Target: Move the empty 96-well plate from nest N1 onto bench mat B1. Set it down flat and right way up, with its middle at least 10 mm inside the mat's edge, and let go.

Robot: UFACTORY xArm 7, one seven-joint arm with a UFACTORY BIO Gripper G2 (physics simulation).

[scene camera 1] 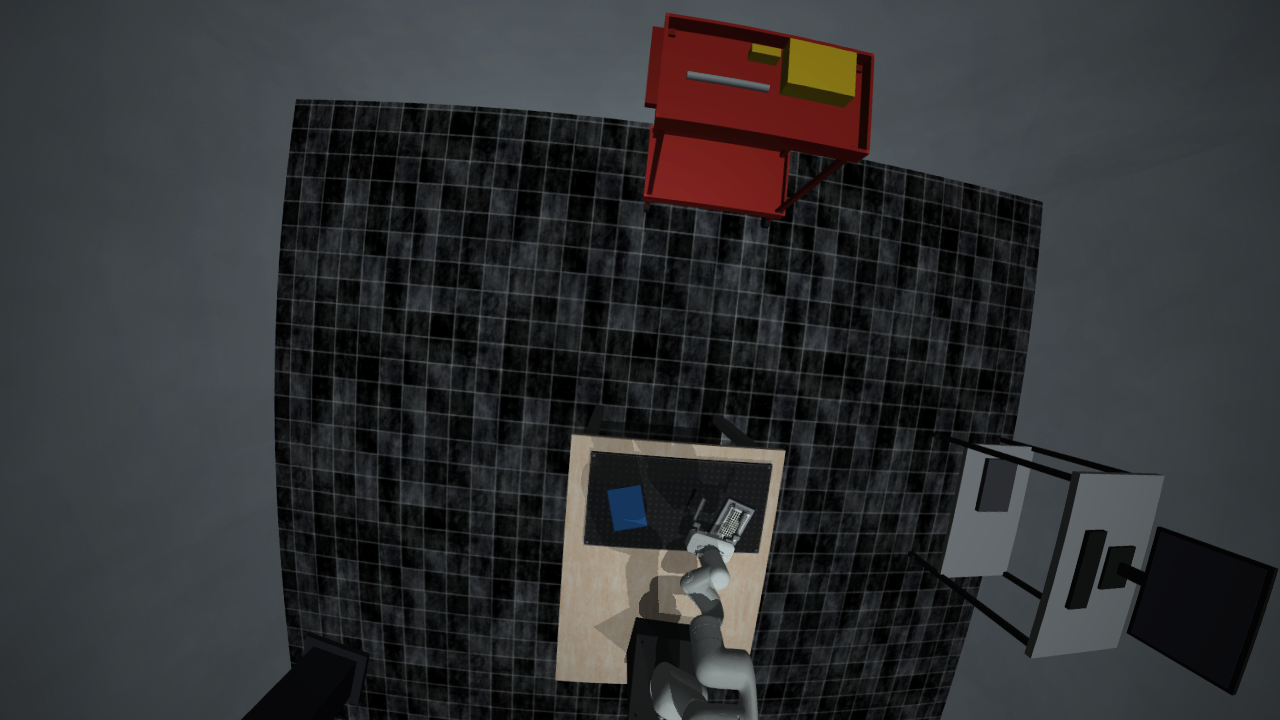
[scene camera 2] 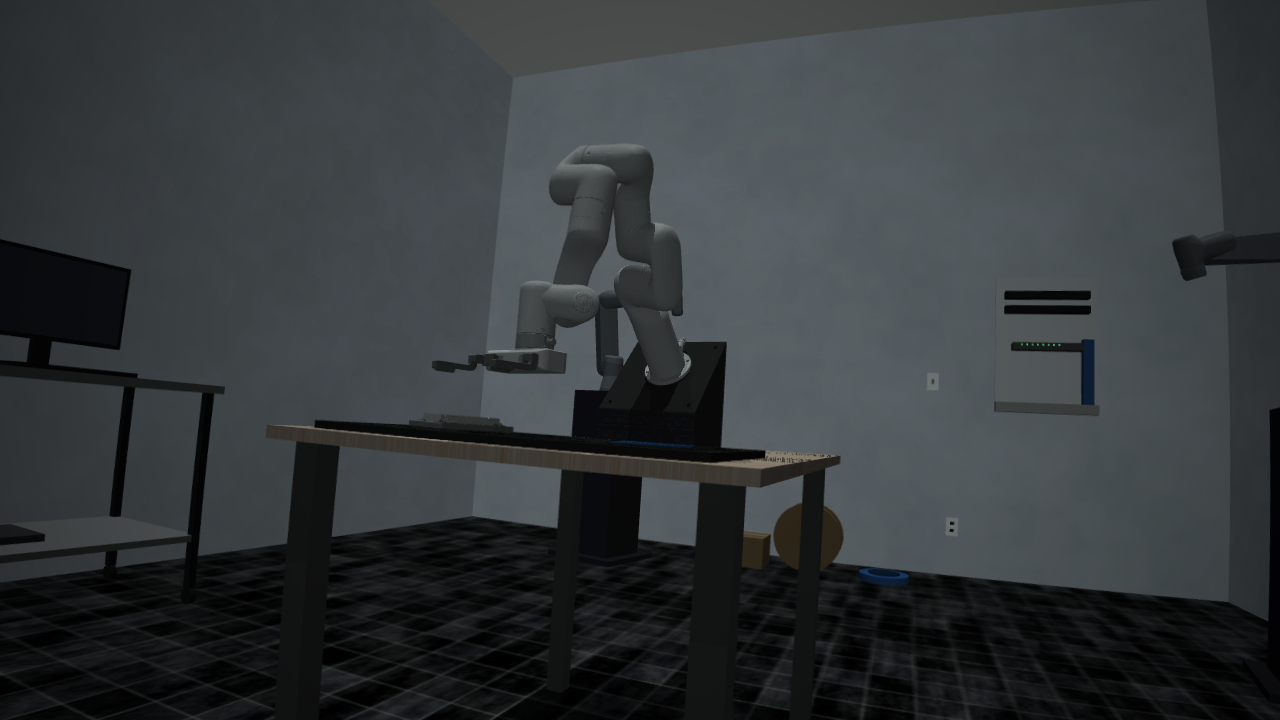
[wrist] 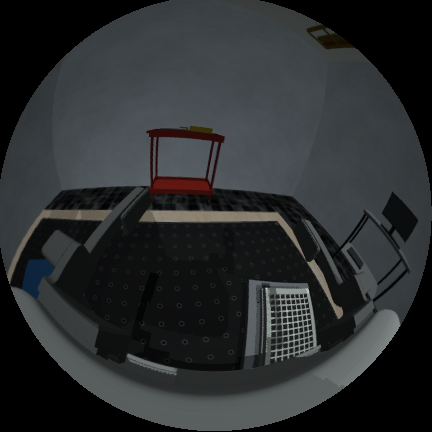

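Seen in the pictures: hand, its tool point: (scene camera 1: 722, 510) (scene camera 2: 471, 366) (wrist: 230, 227); arm's base, origin of its link: (scene camera 2: 668, 369).
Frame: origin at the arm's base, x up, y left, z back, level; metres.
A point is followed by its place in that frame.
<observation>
The white 96-well plate (scene camera 1: 733, 522) {x -0.162, y -0.080, z -0.619 m} (scene camera 2: 460, 418) {x -0.164, y -0.045, z -0.648 m} (wrist: 291, 320) {x -0.160, y -0.082, z -0.624 m} lies flat, wells up, in the grey nest N1 (wrist: 252, 315) {x -0.173, y -0.032, z -0.644 m} on the right part of the black perforated board. Blue bench mat B1 (scene camera 1: 626, 507) {x -0.183, y 0.330, z -0.552 m} (scene camera 2: 657, 444) {x -0.183, y 0.358, z -0.590 m} (wrist: 36, 276) lies flat on the board's left part, with no plate on it. My gripper (scene camera 1: 723, 508) {x -0.070, y 0.024, z -0.693 m} (scene camera 2: 467, 365) (wrist: 222, 225) {x -0.070, y 0.024, z -0.693 m} is open and empty. It hangs well above the board, near the plate's end of it, with its fingers pointing level. In the wrist view the gripper's body hides the near end of the nest.
The black board (scene camera 1: 662, 470) {x -0.185, y 0.247, z -0.731 m} (wrist: 175, 260) {x -0.184, y 0.076, z -0.727 m} lies on a wooden table (scene camera 1: 595, 617) {x -0.197, y 0.297, z -0.042 m} (scene camera 2: 537, 458) {x -0.209, y 0.317, z -0.823 m}. The arm's dark pedestal (scene camera 1: 646, 662) {x -0.049, y 0.085, z -0.037 m} stands at the table's near edge. A red cart (scene camera 1: 716, 170) (wrist: 182, 189) stands beyond the table. A grey desk (scene camera 1: 1127, 510) with a monitor (scene camera 1: 1199, 608) stands to the right.
</observation>
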